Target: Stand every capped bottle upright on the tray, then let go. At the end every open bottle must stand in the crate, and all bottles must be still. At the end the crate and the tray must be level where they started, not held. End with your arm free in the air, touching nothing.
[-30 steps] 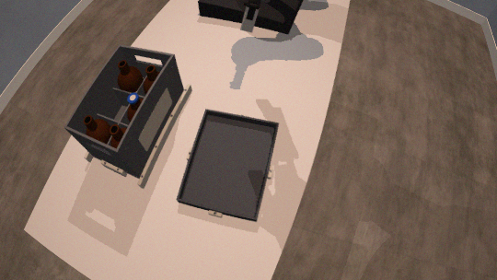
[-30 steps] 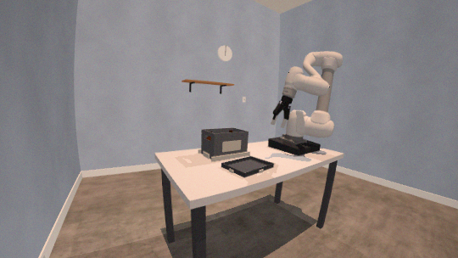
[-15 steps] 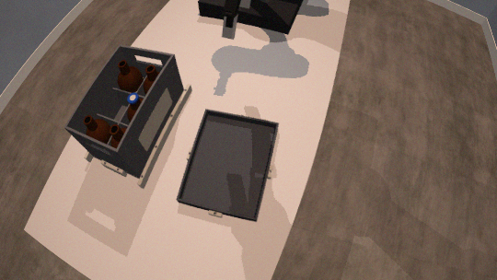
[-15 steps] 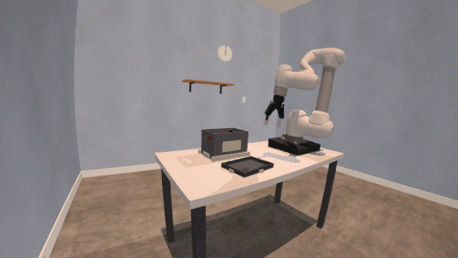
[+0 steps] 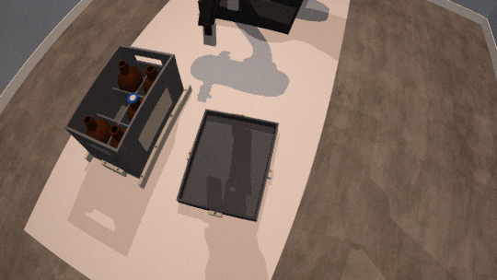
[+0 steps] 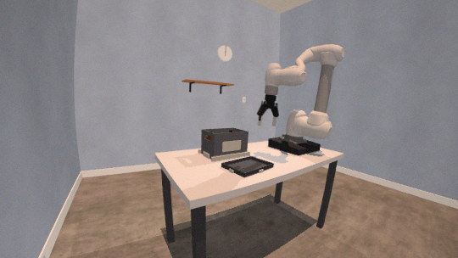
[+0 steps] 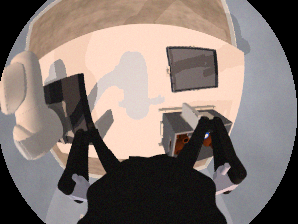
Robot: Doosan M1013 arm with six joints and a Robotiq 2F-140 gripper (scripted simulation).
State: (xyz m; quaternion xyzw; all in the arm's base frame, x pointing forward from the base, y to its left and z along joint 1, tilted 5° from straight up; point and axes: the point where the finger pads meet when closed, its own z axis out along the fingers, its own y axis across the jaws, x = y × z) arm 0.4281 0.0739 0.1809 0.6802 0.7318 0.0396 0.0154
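The bottle is 22 cm ahead of my hand, 13 cm to the right of it and 14 cm below it. Round my hand: dark tray: 23 cm ahead, 11 cm to the left, 22 cm below; dark grey crate: 22 cm ahead, 18 cm to the right, 15 cm below.
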